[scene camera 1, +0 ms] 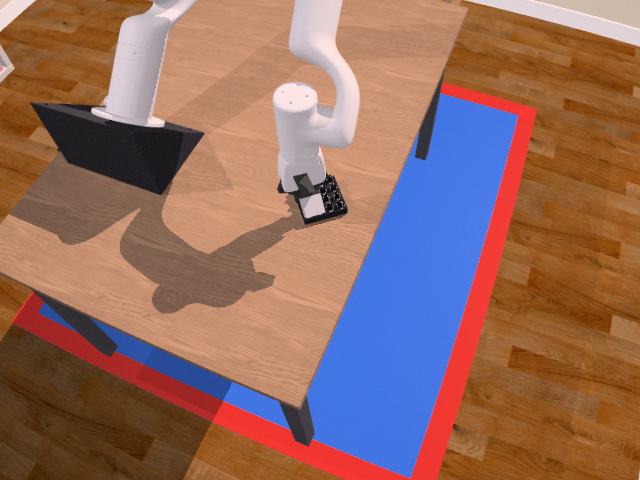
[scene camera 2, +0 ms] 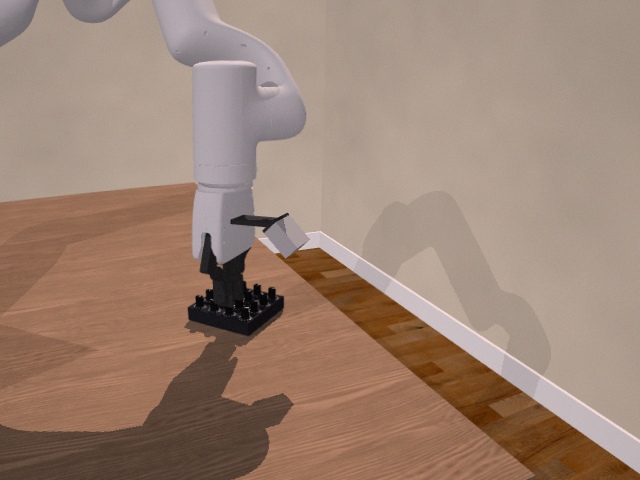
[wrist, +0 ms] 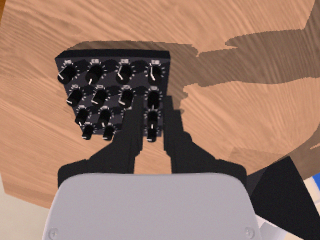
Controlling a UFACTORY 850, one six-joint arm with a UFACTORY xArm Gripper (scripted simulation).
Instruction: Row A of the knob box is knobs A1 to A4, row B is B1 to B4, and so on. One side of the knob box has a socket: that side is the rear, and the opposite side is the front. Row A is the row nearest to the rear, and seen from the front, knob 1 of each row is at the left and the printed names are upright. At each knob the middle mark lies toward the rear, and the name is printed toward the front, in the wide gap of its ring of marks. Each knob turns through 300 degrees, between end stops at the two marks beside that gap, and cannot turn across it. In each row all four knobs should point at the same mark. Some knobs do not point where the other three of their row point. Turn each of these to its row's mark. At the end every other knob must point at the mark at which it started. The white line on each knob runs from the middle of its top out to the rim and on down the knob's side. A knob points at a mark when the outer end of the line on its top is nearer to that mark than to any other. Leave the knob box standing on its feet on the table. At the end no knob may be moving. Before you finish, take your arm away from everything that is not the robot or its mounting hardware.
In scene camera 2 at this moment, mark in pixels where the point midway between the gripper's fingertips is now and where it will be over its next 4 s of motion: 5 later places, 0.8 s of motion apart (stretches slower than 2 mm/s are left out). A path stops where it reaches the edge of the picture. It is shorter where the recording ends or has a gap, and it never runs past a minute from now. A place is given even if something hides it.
My gripper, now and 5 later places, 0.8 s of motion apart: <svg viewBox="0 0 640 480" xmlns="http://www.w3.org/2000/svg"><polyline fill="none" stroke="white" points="228,301 229,309 228,286 228,283 228,278 228,273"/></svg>
